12 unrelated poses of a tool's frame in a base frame.
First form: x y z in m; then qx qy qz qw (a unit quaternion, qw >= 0).
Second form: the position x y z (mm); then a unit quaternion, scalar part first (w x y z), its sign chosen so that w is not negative. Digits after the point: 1 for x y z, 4 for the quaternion.
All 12 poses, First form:
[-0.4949 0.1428 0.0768 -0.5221 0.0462 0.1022 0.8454]
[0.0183 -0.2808 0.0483 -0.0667 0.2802 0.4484 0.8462]
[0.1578 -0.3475 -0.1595 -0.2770 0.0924 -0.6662 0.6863]
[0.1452 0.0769 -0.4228 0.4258 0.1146 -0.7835 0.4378]
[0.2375 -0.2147 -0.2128 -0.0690 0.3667 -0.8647 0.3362]
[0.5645 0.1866 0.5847 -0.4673 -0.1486 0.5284 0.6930]
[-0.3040 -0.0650 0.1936 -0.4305 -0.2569 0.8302 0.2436]
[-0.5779 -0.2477 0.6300 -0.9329 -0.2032 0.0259 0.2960]
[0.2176 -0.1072 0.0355 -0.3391 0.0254 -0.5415 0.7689]
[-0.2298 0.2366 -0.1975 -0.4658 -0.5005 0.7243 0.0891]
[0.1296 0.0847 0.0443 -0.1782 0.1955 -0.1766 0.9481]
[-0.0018 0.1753 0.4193 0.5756 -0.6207 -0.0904 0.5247]
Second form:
[-494.9 142.8 76.8 0.8454 -0.5221 0.0462 0.1022]
[18.3 -280.8 48.3 0.8462 -0.0667 0.2802 0.4484]
[157.8 -347.5 -159.5 0.6863 -0.2770 0.0924 -0.6662]
[145.2 76.9 -422.8 0.4378 0.4258 0.1146 -0.7835]
[237.5 -214.7 -212.8 0.3362 -0.0690 0.3667 -0.8647]
[564.5 186.6 584.7 0.6930 -0.4673 -0.1486 0.5284]
[-304.0 -65.0 193.6 0.2436 -0.4305 -0.2569 0.8302]
[-577.9 -247.7 630.0 0.2960 -0.9329 -0.2032 0.0259]
[217.6 -107.2 35.5 0.7689 -0.3391 0.0254 -0.5415]
[-229.8 236.6 -197.5 0.0891 -0.4658 -0.5005 0.7243]
[129.6 84.7 44.3 0.9481 -0.1782 0.1955 -0.1766]
[-1.8 175.3 419.3 0.5247 0.5756 -0.6207 -0.0904]

